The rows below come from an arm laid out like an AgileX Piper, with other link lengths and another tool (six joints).
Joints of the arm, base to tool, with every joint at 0 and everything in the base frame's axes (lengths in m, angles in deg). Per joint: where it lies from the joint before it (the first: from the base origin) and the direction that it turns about. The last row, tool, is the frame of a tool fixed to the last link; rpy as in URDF.
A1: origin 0 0 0.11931 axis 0 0 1
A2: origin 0 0 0 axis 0 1 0
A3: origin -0.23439 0 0.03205 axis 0 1 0
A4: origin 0.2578 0 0.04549 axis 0.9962 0 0.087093
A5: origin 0 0 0 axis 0 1 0
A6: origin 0.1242 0 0.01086 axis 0.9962 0 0.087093
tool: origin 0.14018 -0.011 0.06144 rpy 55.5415 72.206 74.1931
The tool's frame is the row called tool.
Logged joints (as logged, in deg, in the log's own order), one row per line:
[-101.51, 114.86, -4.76, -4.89, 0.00, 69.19]
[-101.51, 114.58, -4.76, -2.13, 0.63, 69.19]
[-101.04, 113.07, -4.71, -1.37, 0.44, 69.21]
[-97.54, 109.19, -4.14, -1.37, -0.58, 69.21]
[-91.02, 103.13, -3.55, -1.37, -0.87, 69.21]
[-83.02, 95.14, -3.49, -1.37, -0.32, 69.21]
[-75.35, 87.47, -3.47, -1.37, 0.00, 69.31]
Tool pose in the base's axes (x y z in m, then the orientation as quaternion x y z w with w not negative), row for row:
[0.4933, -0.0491, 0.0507, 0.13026, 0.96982, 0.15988, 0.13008]
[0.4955, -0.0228, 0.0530, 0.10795, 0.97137, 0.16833, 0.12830]
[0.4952, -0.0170, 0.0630, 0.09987, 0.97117, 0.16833, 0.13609]
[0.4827, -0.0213, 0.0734, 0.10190, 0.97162, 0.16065, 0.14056]
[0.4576, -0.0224, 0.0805, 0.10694, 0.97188, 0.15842, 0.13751]
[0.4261, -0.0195, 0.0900, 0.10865, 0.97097, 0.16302, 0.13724]
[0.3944, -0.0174, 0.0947, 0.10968, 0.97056, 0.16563, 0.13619]
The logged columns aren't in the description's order. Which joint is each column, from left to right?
Columns, left to right: A3, A2, A6, A1, A4, A5.
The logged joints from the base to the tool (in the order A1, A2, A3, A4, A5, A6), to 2 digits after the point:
[-4.89, 114.86, -101.51, 0.00, 69.19, -4.76]
[-2.13, 114.58, -101.51, 0.63, 69.19, -4.76]
[-1.37, 113.07, -101.04, 0.44, 69.21, -4.71]
[-1.37, 109.19, -97.54, -0.58, 69.21, -4.14]
[-1.37, 103.13, -91.02, -0.87, 69.21, -3.55]
[-1.37, 95.14, -83.02, -0.32, 69.21, -3.49]
[-1.37, 87.47, -75.35, 0.00, 69.31, -3.47]

